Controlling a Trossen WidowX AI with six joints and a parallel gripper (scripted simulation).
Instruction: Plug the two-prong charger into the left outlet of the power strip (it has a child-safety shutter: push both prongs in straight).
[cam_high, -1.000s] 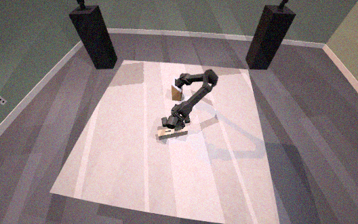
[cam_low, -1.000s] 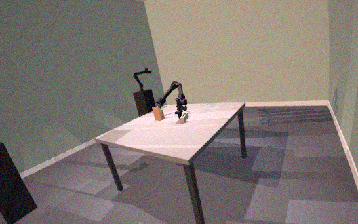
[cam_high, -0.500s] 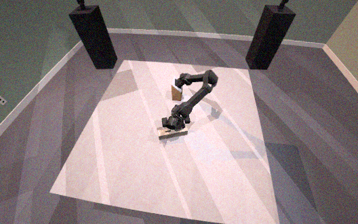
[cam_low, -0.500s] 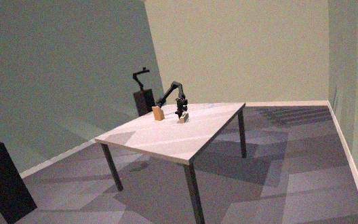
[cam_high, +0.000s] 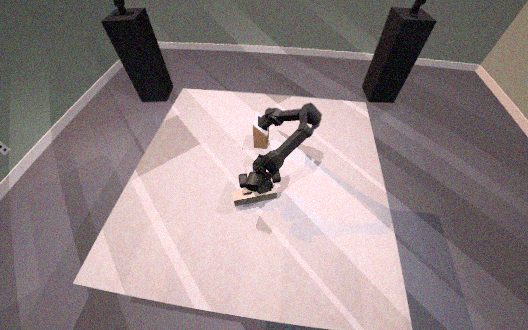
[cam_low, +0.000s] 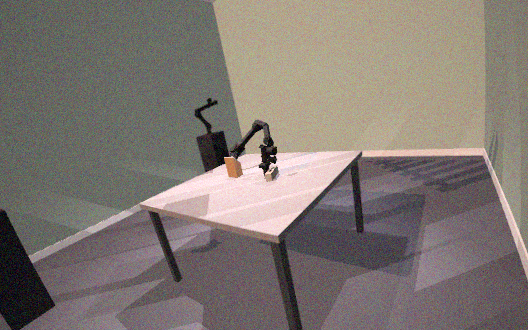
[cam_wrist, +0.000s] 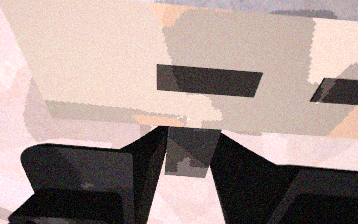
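Right now my gripper tip is 20 mm short of the two-prong charger and 10 mm below it.
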